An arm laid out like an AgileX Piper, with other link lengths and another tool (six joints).
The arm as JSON. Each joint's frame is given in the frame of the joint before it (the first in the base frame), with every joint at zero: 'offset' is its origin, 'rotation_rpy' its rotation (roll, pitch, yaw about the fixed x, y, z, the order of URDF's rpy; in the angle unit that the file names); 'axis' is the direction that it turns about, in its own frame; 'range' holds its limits. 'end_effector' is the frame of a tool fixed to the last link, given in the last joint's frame.
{
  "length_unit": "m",
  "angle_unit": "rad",
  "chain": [
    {
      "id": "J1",
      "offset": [
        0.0,
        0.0,
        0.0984
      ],
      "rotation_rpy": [
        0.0,
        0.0,
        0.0
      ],
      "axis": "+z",
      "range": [
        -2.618,
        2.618
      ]
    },
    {
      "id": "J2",
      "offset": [
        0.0,
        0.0,
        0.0
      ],
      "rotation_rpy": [
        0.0,
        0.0,
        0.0
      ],
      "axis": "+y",
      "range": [
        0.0,
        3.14
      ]
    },
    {
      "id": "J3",
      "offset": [
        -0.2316,
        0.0,
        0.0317
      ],
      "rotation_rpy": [
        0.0,
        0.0,
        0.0
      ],
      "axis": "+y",
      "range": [
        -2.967,
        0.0
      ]
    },
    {
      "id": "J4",
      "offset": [
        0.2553,
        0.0,
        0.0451
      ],
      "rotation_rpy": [
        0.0,
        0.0,
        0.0
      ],
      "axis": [
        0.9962,
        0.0,
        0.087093
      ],
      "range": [
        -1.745,
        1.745
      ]
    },
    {
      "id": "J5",
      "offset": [
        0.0,
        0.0,
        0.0
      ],
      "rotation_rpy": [
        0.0,
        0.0,
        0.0
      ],
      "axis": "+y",
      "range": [
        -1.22,
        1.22
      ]
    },
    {
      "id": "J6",
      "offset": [
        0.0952,
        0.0,
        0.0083
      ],
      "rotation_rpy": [
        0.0,
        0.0,
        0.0
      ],
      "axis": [
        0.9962,
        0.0,
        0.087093
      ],
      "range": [
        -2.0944,
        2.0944
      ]
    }
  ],
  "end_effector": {
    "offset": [
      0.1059,
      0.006,
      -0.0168
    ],
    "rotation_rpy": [
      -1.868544,
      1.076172,
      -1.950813
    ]
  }
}
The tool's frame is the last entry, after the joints.
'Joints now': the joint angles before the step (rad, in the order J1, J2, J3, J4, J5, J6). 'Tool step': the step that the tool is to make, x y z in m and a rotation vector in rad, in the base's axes. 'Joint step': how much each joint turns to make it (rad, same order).
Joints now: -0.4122 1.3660 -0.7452 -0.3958 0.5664 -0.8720
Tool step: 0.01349 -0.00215 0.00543 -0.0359 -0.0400 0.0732
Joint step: 0.0000 0.0000 0.0001 0.0001 -0.0681 -0.0601
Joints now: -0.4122 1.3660 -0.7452 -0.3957 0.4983 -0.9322
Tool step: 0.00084 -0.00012 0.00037 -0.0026 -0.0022 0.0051
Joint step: 0.0000 0.0000 0.0000 0.0001 -0.0042 -0.0045
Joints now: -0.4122 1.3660 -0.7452 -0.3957 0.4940 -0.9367
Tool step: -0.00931 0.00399 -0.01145 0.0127 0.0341 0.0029
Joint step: 0.0000 0.0000 0.0357 -0.0004 0.0001 -0.0032
